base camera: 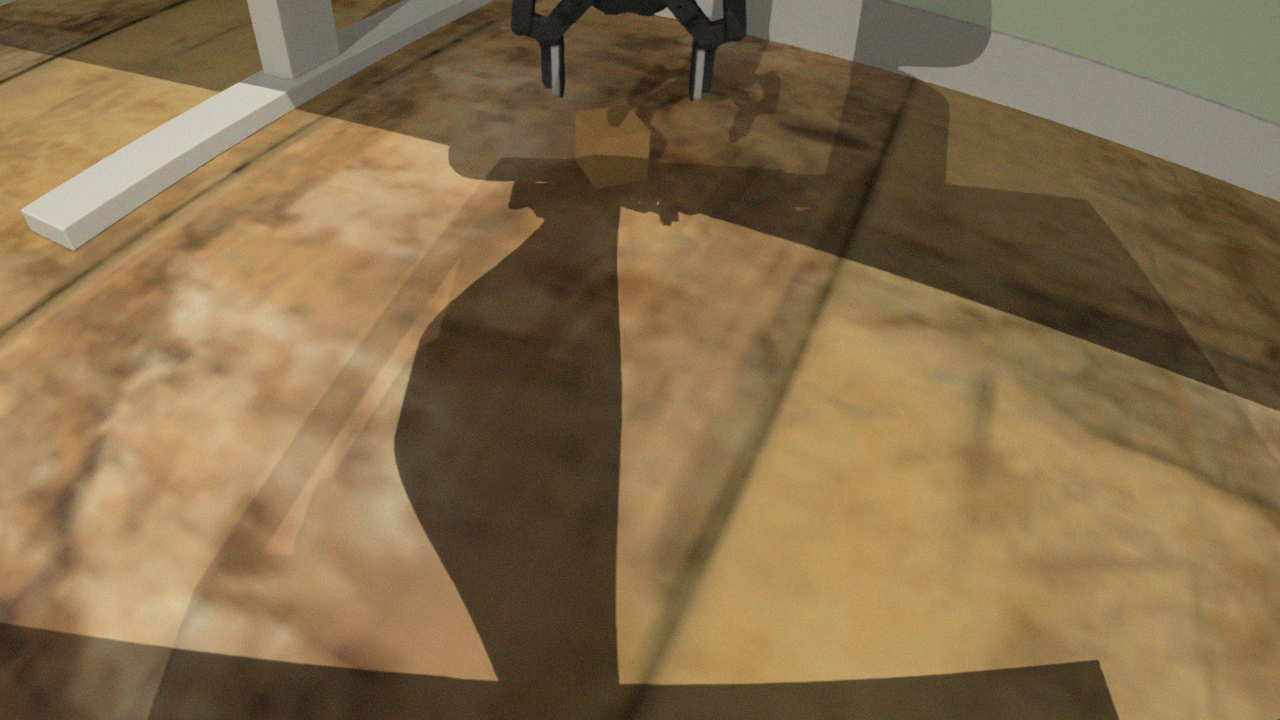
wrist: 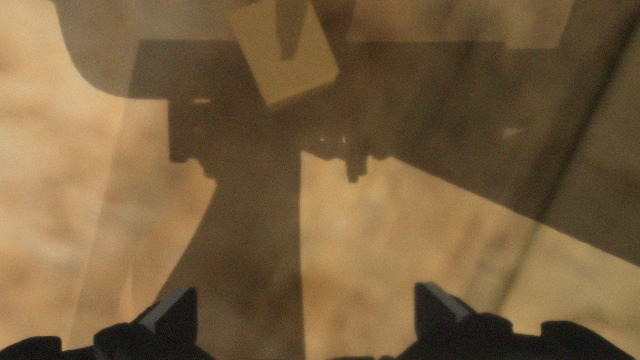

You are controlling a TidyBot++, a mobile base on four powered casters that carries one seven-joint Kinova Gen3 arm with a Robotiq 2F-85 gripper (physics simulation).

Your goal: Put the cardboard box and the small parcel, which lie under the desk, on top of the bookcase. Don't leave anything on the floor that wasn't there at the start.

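Places are measured from the arm's base along level axes (x ahead, y right, z down), in millimetres.
Pixels of known places: gripper, between the fingertips: (base camera: 626, 94) (wrist: 307, 309).
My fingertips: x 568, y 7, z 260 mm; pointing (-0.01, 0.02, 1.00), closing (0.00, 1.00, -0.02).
Note:
Ahead of a thing's pixels: the offset from my fingertips to its middle. "*": to the spot under its first point. Level surfaces: height alone.
A small tan box @(dx +132, dy -10, dz +112 mm) (base camera: 612, 147) (wrist: 305, 77), which looks like the small parcel, lies on the floor in shadow. In the base view it is at the upper middle; in the wrist view it is at the top, a little left of the middle, turned at an angle, its far end cut off. My gripper (base camera: 626, 94) (wrist: 307, 309) is open and empty, pointing down above the floor. The box lies beyond the fingertips in the wrist view, apart from them. A second box and the bookcase do not show in either view.
A white desk leg @(* dx +294, dy -369, dz +62 mm) (base camera: 290, 35) with a long floor foot (base camera: 161, 159) stands at the upper left of the base view. A pale baseboard (base camera: 1100, 120) and green wall (base camera: 1136, 44) run along the upper right. The arm's shadow crosses the wooden floor @(dz +137 mm) (base camera: 984, 537).

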